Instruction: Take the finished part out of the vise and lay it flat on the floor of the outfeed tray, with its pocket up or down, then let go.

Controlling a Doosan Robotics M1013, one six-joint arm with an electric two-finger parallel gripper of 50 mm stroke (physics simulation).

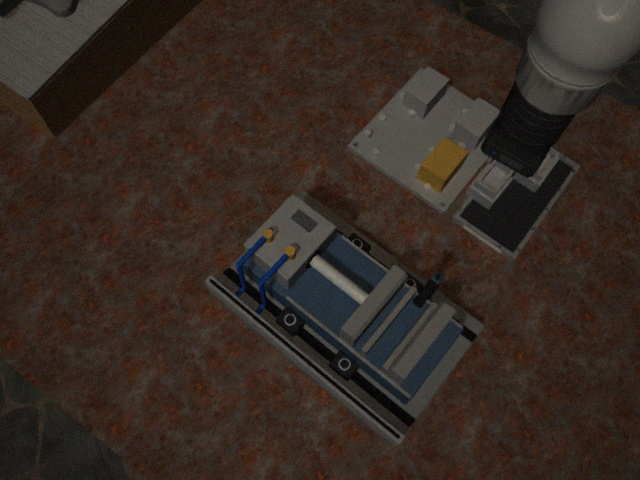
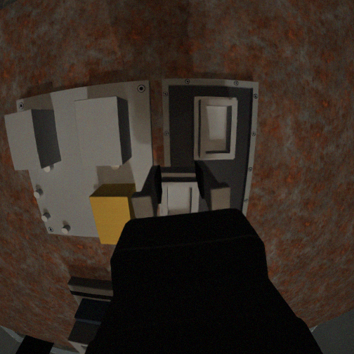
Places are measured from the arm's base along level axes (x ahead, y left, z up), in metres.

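Where they show: gripper, between the fingertips: (image 1: pixel 504 165).
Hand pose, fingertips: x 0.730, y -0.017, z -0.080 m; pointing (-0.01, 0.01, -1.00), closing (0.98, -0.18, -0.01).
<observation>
Each offset is from my fingertips to the top centre of the thing. "*": to the spot under its first point.
My gripper (image 1: pixel 497 181) (image 2: pixel 178 173) is shut on the finished part @(0.012 m up, 0.008 m back, 0.029 m right) (image 1: pixel 491 187) (image 2: pixel 179 199), a pale grey block held with its pocket up. It is at the left side of the outfeed tray @(* 0.025 m down, 0.008 m ahead, 0.104 m right) (image 1: pixel 483 236) (image 2: pixel 254 120), which has a dark floor and a light rim. I cannot tell the height between the part and the tray floor; the lower edge is partly hidden. A second pale part @(0.004 m up, 0.045 m ahead, 0.030 m left) (image 1: pixel 540 169) (image 2: pixel 216 125) lies flat in the tray, pocket up, beyond the held one. The vise @(0.062 m up, 0.125 m back, 0.275 m right) (image 1: pixel 374 304) has no part between its grey jaws.
A light plate @(0.029 m down, 0.110 m back, 0.026 m left) (image 1: pixel 395 142) (image 2: pixel 75 200) with small pegs stands beside the tray. It bears a yellow block @(0.007 m up, 0.080 m back, 0.029 m right) (image 1: pixel 442 164) (image 2: pixel 112 217) near the gripper and two tall grey blocks @(0.007 m up, 0.143 m back, 0.082 m left) (image 1: pixel 426 90) (image 2: pixel 100 131). Blue hoses @(* 0.073 m up, 0.242 m back, 0.284 m right) (image 1: pixel 253 250) and a dark nozzle @(* 0.059 m up, 0.041 m back, 0.241 m right) (image 1: pixel 429 289) rise at the vise.
</observation>
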